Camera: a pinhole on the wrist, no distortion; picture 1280 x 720 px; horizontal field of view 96.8 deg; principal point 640.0 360.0 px. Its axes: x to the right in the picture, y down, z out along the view. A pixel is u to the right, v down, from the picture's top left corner.
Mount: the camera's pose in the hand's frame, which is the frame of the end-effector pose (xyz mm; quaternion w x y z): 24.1 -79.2 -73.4 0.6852 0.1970 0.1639 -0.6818
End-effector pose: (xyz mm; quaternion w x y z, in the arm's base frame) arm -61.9 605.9 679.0 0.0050 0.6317 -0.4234 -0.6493
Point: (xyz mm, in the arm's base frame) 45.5 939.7 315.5
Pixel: 984.6 482.9
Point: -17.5 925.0 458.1
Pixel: 828.1 340.1
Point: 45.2 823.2 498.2
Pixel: 956.8 339.3
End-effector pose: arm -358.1 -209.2 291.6 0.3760 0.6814 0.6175 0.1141
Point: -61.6 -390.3 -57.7
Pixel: 222.5 365.4
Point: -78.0 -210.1 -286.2
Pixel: 410.8 592.2
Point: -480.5 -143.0 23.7
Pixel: 854.4 619.9
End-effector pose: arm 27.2 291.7 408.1 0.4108 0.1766 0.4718 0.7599
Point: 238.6 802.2 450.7
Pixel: 437.2 675.8
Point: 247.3 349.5 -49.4
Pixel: outside the picture
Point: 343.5 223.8 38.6
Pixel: outside the picture
